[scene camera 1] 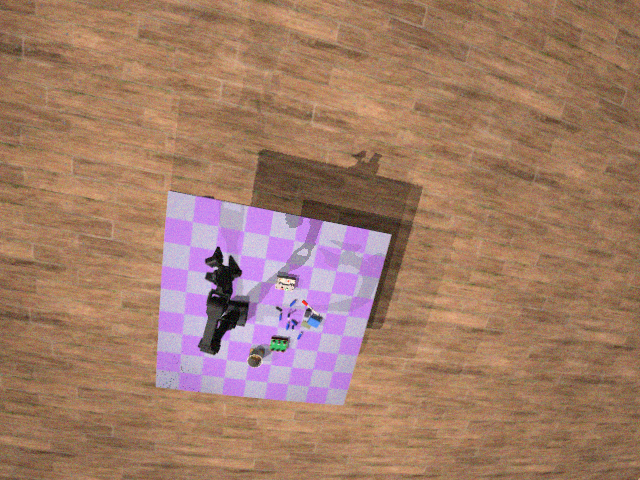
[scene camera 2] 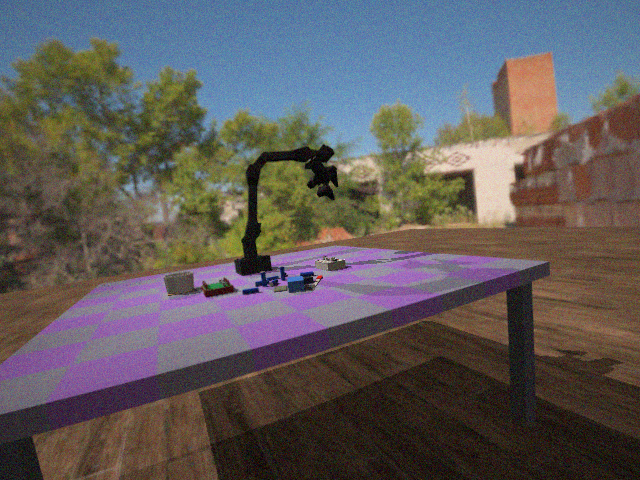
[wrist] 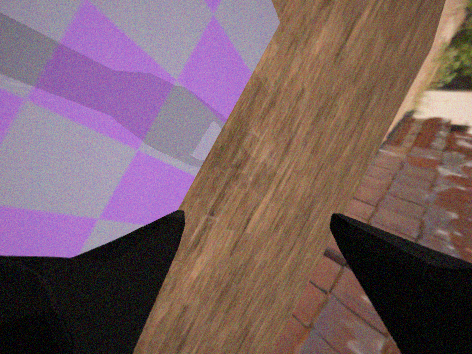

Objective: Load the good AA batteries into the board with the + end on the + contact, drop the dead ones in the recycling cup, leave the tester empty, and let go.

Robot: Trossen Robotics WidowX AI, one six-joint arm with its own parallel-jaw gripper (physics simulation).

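Places are measured from the arm's base along level axes (x ahead, y left, z up), in centimetres.
Where they show: gripper, between the fingertips: (scene camera 1: 224, 251) (scene camera 2: 335, 193) (wrist: 257, 218); arm's base, origin of its link: (scene camera 1: 233, 315) (scene camera 2: 251, 257).
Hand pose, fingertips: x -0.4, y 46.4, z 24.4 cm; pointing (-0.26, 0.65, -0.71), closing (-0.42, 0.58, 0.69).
Observation:
Each offset is from my fingertips to the top centre of the thing. Level surfaces: height alone.
My gripper (scene camera 1: 225, 254) (scene camera 2: 331, 191) (wrist: 257, 218) is open and empty, high above the table and away from the small objects. Several small blue batteries lie scattered mid-table, one of them @(dz -28.8, dx +42.1, dy -60.4 cm) (scene camera 1: 300, 335) (scene camera 2: 250, 290) towards the board. Another blue battery @(dz -25.2, dx +33.3, dy -46.2 cm) (scene camera 2: 282, 273) looks upright in the second scene view. Their + ends and charge are too small to tell. The green board @(dz -26.4, dx +29.1, dy -67.6 cm) (scene camera 1: 279, 344) (scene camera 2: 218, 287) has reddish ends in the second scene view. The grey, round cup @(dz -24.2, dx +15.4, dy -77.4 cm) (scene camera 1: 254, 357) (scene camera 2: 178, 283) stands beside it. A cream box @(dz -25.9, dx +28.8, dy -24.7 cm) (scene camera 1: 285, 282) (scene camera 2: 330, 264), possibly the tester, has small marks on top.
A blue block @(dz -27.2, dx +49.6, dy -49.1 cm) (scene camera 1: 313, 320) (scene camera 2: 296, 283) stands by the batteries, with a red-tipped stick @(dz -29.4, dx +46.4, dy -40.3 cm) (scene camera 1: 305, 303) (scene camera 2: 318, 277) beside it. The checkered table @(dz -30.2 cm) (scene camera 1: 178, 204) (scene camera 2: 196, 351) (wrist: 50, 175) has its edge below the gripper in the wrist view, with wooden floor (wrist: 280, 150) beyond.

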